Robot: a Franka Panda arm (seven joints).
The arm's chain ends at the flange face. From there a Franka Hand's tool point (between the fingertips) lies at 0.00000 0.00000 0.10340 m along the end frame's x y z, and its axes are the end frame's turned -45 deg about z.
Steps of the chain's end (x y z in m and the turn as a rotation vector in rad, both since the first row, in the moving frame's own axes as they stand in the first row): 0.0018 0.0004 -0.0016 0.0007 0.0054 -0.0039; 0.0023 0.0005 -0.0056 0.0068 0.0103 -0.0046; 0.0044 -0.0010 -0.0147 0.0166 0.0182 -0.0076; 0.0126 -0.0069 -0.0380 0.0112 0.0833 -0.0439; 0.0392 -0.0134 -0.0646 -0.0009 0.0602 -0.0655; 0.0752 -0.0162 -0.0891 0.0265 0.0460 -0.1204; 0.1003 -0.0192 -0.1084 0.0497 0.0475 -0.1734; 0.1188 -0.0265 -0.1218 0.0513 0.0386 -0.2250; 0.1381 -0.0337 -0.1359 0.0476 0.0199 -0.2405
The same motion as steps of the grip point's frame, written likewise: 0.0014 0.0019 -0.0016 -0.0033 0.0043 -0.0039; 0.0025 0.0022 -0.0056 -0.0025 0.0121 -0.0046; 0.0064 0.0025 -0.0147 -0.0011 0.0246 -0.0076; 0.0208 0.0091 -0.0384 -0.0510 0.0668 -0.0439; 0.0417 0.0226 -0.0648 -0.0432 0.0419 -0.0655; 0.0700 0.0428 -0.0892 -0.0138 0.0513 -0.1204; 0.0916 0.0566 -0.1086 0.0016 0.0687 -0.1734; 0.1092 0.0636 -0.1220 0.0090 0.0636 -0.2250; 0.1261 0.0712 -0.1360 0.0196 0.0477 -0.2405
